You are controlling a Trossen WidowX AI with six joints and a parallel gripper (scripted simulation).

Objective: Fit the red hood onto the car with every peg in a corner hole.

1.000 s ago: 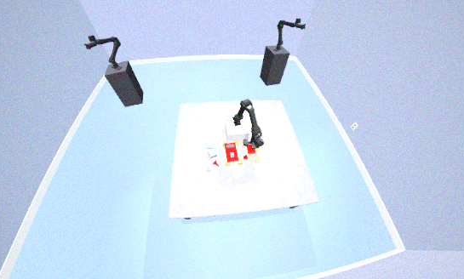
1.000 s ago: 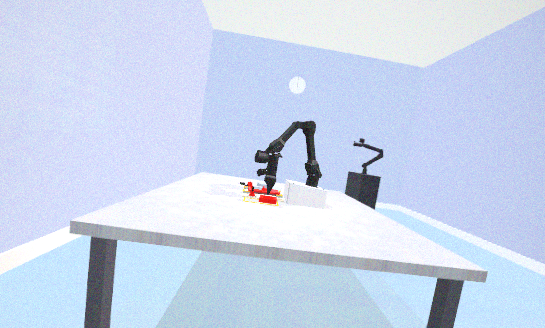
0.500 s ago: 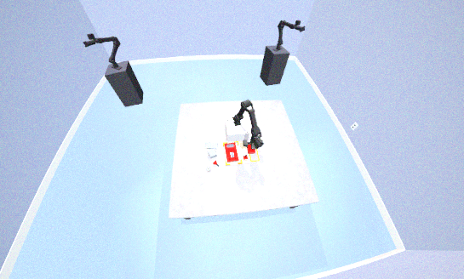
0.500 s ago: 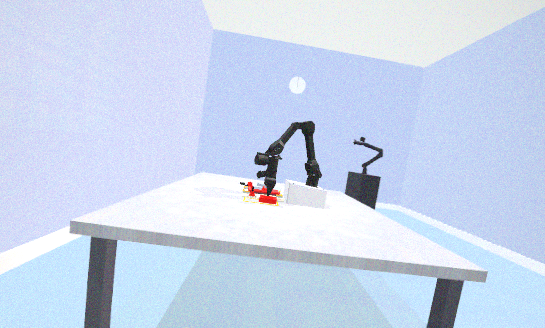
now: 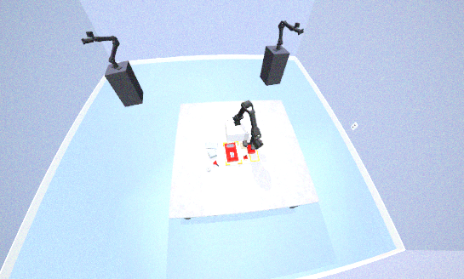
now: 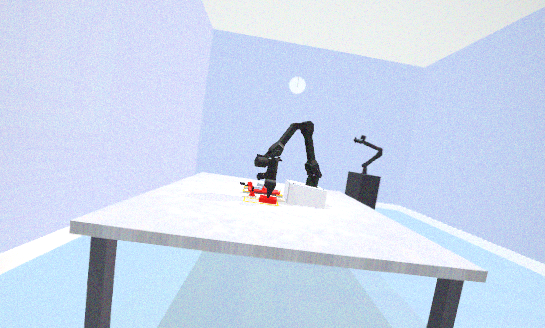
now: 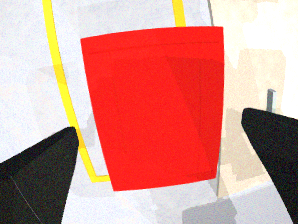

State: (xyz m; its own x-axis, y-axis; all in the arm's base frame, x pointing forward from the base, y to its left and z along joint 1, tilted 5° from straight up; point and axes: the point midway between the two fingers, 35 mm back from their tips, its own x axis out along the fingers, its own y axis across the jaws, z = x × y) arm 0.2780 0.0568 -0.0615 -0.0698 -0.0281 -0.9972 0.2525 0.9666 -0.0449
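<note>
Right now the red hood is 2 cm below my gripper tip.
</note>
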